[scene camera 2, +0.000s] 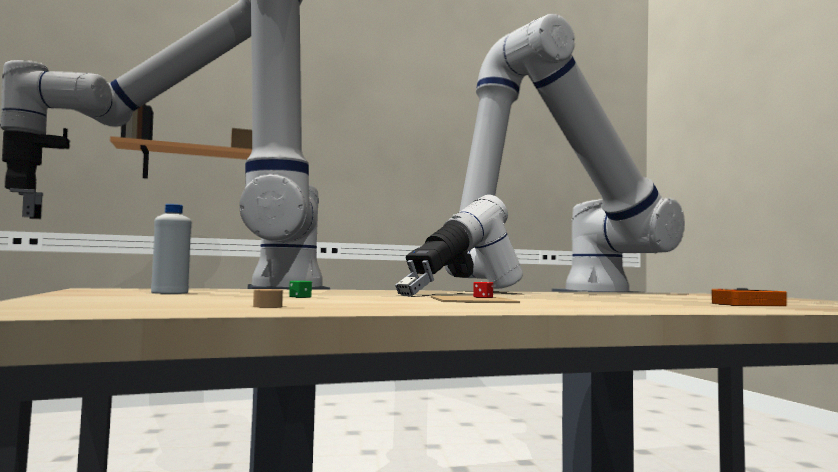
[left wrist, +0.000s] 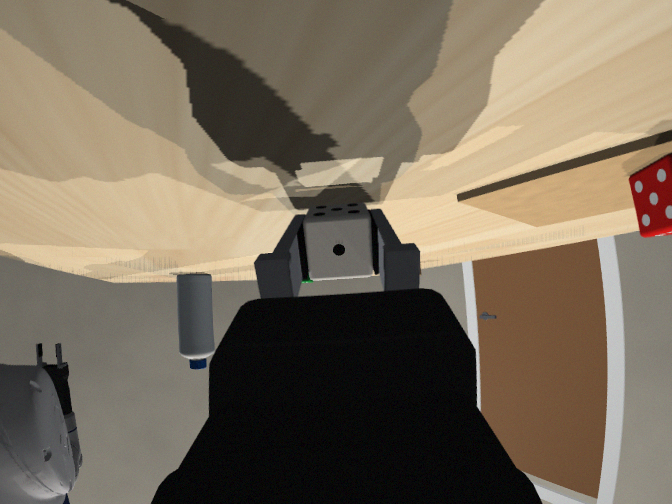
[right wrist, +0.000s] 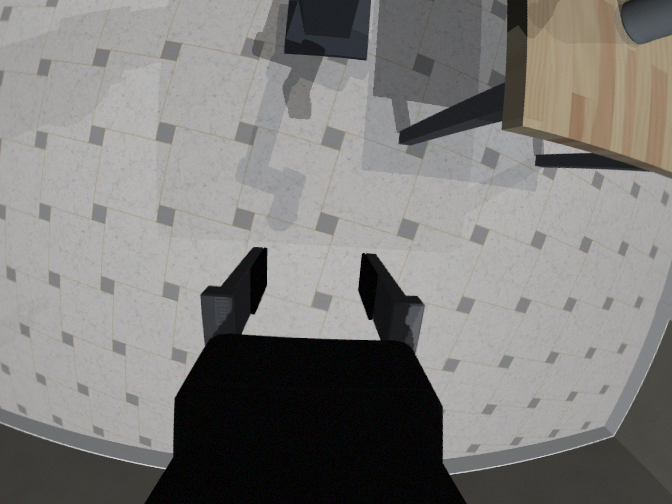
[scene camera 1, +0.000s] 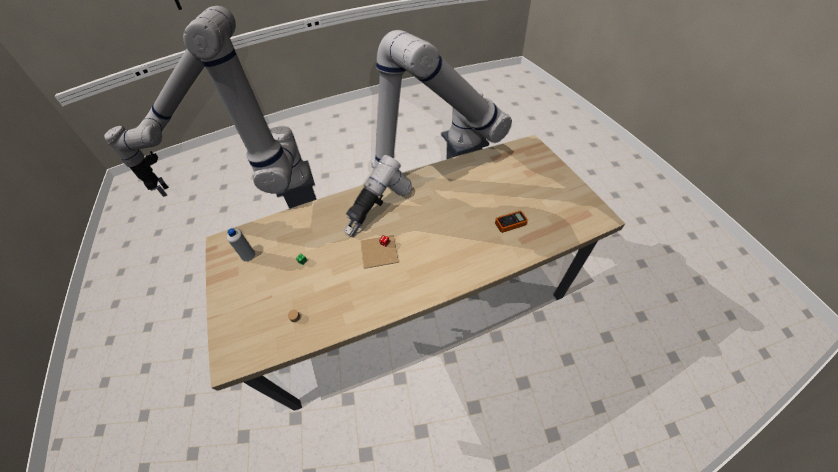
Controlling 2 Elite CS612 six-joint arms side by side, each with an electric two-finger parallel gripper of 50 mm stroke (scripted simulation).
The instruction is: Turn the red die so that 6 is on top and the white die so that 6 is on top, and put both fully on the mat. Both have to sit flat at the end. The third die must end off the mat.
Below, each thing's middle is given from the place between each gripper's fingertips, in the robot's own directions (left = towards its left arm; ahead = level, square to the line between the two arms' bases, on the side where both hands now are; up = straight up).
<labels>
My left hand [scene camera 2: 404, 290] is right at the white die [left wrist: 338, 238]. From my left hand the other things lie so: brown mat [scene camera 1: 374, 254] (13 cm ahead, 9 cm to the left, 2 cm below); orange multimeter [scene camera 2: 741, 296] (17 cm ahead, 67 cm to the left); grey bottle [scene camera 2: 172, 235] (3 cm behind, 46 cm to the right, 6 cm above).
Right now the grey bottle is 39 cm ahead of my right hand [scene camera 2: 31, 217], 37 cm to the left of it and 9 cm below it. From my right hand the other things lie so: white die (84 cm to the left, 42 cm ahead, 16 cm below); brown mat (93 cm to the left, 55 cm ahead, 17 cm below).
</labels>
